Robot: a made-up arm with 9 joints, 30 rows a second.
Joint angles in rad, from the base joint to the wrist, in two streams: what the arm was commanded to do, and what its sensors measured. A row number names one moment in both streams.
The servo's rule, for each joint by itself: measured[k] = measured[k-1] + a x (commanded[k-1-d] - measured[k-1]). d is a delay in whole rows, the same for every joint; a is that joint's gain. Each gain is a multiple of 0.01, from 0.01 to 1. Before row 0 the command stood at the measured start. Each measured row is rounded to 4 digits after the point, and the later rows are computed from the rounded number. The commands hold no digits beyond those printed.
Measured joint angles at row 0:
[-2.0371 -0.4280 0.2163 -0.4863 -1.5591 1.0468 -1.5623 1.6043 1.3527]
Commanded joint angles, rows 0 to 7:
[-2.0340 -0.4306 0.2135 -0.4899 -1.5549 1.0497 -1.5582 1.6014 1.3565]
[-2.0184 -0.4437 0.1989 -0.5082 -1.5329 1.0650 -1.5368 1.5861 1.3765]
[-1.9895 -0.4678 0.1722 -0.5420 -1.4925 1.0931 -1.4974 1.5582 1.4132]
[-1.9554 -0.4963 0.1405 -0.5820 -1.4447 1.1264 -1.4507 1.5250 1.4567]
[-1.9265 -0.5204 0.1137 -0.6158 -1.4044 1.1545 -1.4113 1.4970 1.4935]
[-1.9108 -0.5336 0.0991 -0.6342 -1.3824 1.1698 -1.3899 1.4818 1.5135]
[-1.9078 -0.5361 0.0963 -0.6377 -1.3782 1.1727 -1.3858 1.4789 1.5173]
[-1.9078 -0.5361 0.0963 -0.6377 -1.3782 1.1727 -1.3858 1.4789 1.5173]
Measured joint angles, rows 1 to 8:
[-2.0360 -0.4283 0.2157 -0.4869 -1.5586 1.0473 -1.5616 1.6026 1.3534]
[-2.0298 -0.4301 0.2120 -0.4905 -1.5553 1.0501 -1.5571 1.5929 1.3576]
[-2.0157 -0.4346 0.2032 -0.4993 -1.5471 1.0570 -1.5464 1.5724 1.3676]
[-1.9946 -0.4420 0.1894 -0.5134 -1.5338 1.0681 -1.5292 1.5444 1.3836]
[-1.9708 -0.4514 0.1727 -0.5308 -1.5170 1.0819 -1.5080 1.5164 1.4034]
[-1.9498 -0.4613 0.1565 -0.5484 -1.4995 1.0960 -1.4867 1.4960 1.4232]
[-1.9351 -0.4703 0.1433 -0.5636 -1.4837 1.1083 -1.4685 1.4859 1.4401]
[-1.9255 -0.4782 0.1330 -0.5762 -1.4700 1.1186 -1.4536 1.4818 1.4540]
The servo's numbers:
d 0
a 0.35 0.12 0.22 0.17 0.13 0.16 0.18 0.59 0.18

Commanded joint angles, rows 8 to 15:
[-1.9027 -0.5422 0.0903 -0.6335 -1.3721 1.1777 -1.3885 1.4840 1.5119]
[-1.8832 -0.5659 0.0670 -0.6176 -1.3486 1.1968 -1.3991 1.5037 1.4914]
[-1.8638 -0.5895 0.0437 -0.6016 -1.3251 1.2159 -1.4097 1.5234 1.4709]
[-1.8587 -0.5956 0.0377 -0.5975 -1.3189 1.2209 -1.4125 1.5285 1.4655]
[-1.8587 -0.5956 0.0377 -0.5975 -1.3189 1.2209 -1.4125 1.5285 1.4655]
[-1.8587 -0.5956 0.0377 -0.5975 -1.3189 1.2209 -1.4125 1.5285 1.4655]
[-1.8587 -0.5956 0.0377 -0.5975 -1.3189 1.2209 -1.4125 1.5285 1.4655]
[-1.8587 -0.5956 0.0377 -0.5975 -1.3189 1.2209 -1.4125 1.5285 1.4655]
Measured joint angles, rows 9 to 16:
[-1.9175 -0.4859 0.1236 -0.5859 -1.4573 1.1281 -1.4419 1.4831 1.4644]
[-1.9055 -0.4955 0.1111 -0.5913 -1.4432 1.1391 -1.4342 1.4953 1.4693]
[-1.8909 -0.5068 0.0963 -0.5931 -1.4278 1.1514 -1.4298 1.5119 1.4696]
[-1.8796 -0.5175 0.0834 -0.5938 -1.4136 1.1625 -1.4267 1.5217 1.4689]
[-1.8723 -0.5269 0.0733 -0.5944 -1.4013 1.1718 -1.4241 1.5257 1.4683]
[-1.8675 -0.5351 0.0655 -0.5949 -1.3906 1.1797 -1.4220 1.5274 1.4678]
[-1.8644 -0.5424 0.0594 -0.5953 -1.3813 1.1863 -1.4203 1.5280 1.4674]
[-1.8624 -0.5488 0.0546 -0.5957 -1.3732 1.1918 -1.4189 1.5283 1.4671]

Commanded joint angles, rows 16 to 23:
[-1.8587 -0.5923 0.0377 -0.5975 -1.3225 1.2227 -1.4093 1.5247 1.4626]
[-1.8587 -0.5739 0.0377 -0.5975 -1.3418 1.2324 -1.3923 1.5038 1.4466]
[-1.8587 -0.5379 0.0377 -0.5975 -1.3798 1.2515 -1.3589 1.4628 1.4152]
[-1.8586 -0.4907 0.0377 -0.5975 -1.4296 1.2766 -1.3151 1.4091 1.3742]
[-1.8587 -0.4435 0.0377 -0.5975 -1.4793 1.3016 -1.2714 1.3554 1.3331]
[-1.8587 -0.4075 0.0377 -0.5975 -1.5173 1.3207 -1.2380 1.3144 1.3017]
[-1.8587 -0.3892 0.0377 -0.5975 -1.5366 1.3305 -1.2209 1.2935 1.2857]
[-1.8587 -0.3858 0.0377 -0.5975 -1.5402 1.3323 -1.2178 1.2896 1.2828]
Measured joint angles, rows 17 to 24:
[-1.8611 -0.5540 0.0509 -0.5960 -1.3666 1.1967 -1.4172 1.5262 1.4663]
[-1.8603 -0.5564 0.0480 -0.5963 -1.3634 1.2024 -1.4127 1.5130 1.4628]
[-1.8597 -0.5542 0.0457 -0.5965 -1.3655 1.2103 -1.4030 1.4834 1.4542]
[-1.8593 -0.5466 0.0439 -0.5967 -1.3738 1.2209 -1.3872 1.4396 1.4398]
[-1.8591 -0.5342 0.0425 -0.5968 -1.3875 1.2338 -1.3664 1.3899 1.4206]
[-1.8590 -0.5190 0.0414 -0.5969 -1.4044 1.2477 -1.3433 1.3454 1.3992]
[-1.8589 -0.5034 0.0406 -0.5970 -1.4216 1.2609 -1.3213 1.3148 1.3788]
[-1.8588 -0.4893 0.0400 -0.5971 -1.4370 1.2723 -1.3027 1.2999 1.3615]

